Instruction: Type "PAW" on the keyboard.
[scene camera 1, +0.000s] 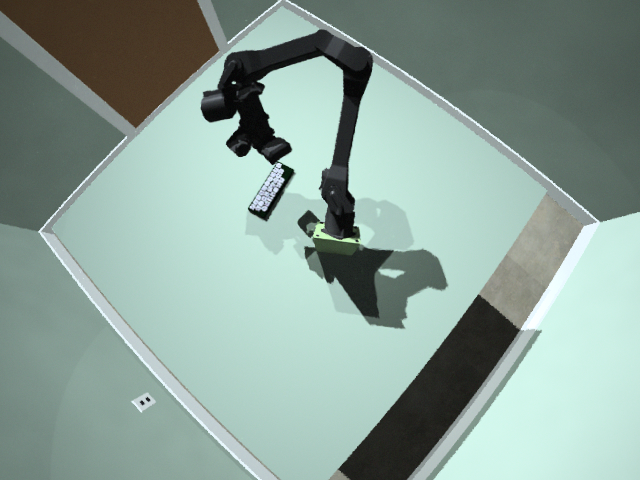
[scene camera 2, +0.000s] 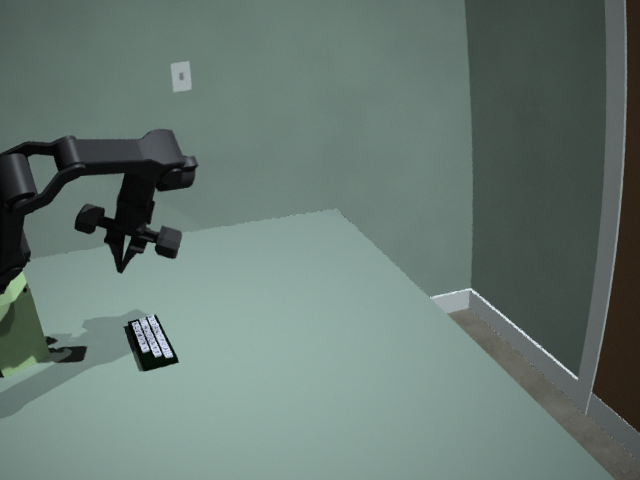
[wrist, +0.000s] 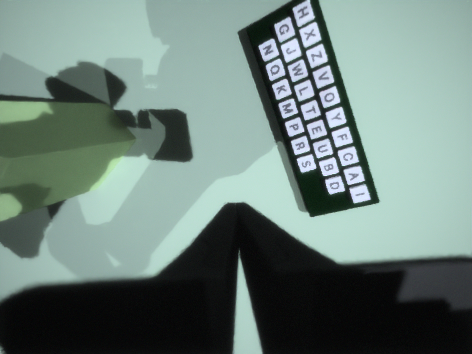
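Pixels of known places: gripper, fingertip midpoint: (scene camera 1: 273, 164) (scene camera 2: 120, 271) (wrist: 235, 212); arm's base at its link origin: (scene camera 1: 338, 232).
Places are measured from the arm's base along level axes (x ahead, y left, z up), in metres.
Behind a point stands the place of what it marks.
Observation:
A small dark green keyboard (scene camera 1: 271, 191) @(x 0.273, y -0.037, z -0.180 m) (scene camera 2: 151, 342) @(x 0.282, y -0.072, z -0.177 m) (wrist: 312, 107) @(x 0.284, y -0.038, z -0.178 m) with white letter keys in three rows lies flat on the table. In the wrist view the P key (wrist: 294, 127) @(x 0.264, y -0.051, z -0.178 m) is in the left row, the A key (wrist: 354, 175) @(x 0.305, y -0.108, z -0.178 m) is near the lower end of the right row, and the W key (wrist: 297, 71) @(x 0.279, y -0.004, z -0.178 m) is in the upper part of the middle row. My gripper (scene camera 2: 120, 270) @(x 0.254, y -0.074, z -0.025 m) (wrist: 235, 212) @(x 0.254, y -0.074, z -0.025 m) is shut and empty. It hangs in the air above the table and touches no key. In the wrist view its tips show to the lower left of the keyboard.
The arm's light green base block (scene camera 1: 336, 242) @(x -0.010, y 0.025, z 0.013 m) (scene camera 2: 20, 330) @(x 0.025, y -0.028, z -0.115 m) (wrist: 65, 130) @(x 0.057, y 0.013, z -0.113 m) stands on the table (scene camera 1: 206, 310) @(x 0.233, y 0.399, z -0.194 m) (scene camera 2: 310, 387) @(x 0.504, y -0.316, z -0.194 m) near the keyboard. Shadows of the arm fall around the base and beside the keyboard. Walls stand around the table.

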